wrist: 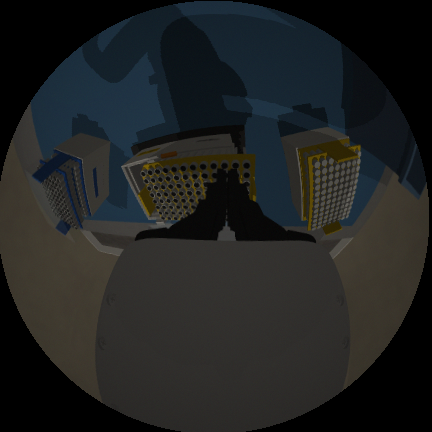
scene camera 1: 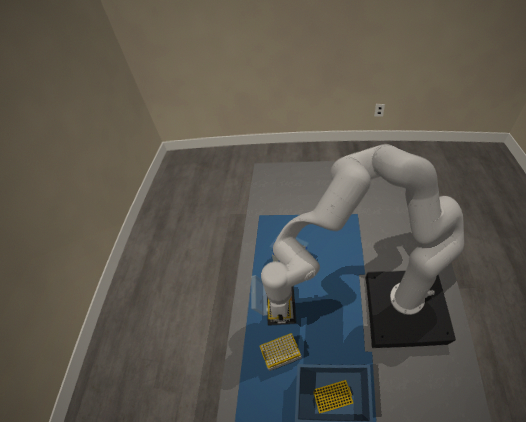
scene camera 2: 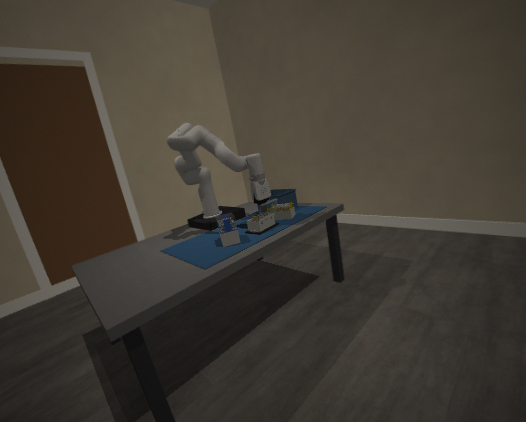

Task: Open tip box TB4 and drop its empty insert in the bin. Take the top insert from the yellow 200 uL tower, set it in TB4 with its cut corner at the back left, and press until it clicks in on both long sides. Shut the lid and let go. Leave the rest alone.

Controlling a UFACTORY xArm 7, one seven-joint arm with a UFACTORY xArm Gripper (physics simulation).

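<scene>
Looking through scene camera 1, I find a yellow insert (scene camera 1: pixel 338 394) sitting on a dark blue bin (scene camera 1: pixel 309 377), and my gripper, which is shut, touches the insert. A blue mat (scene camera 1: pixel 329 330) is visible to me too.
</scene>
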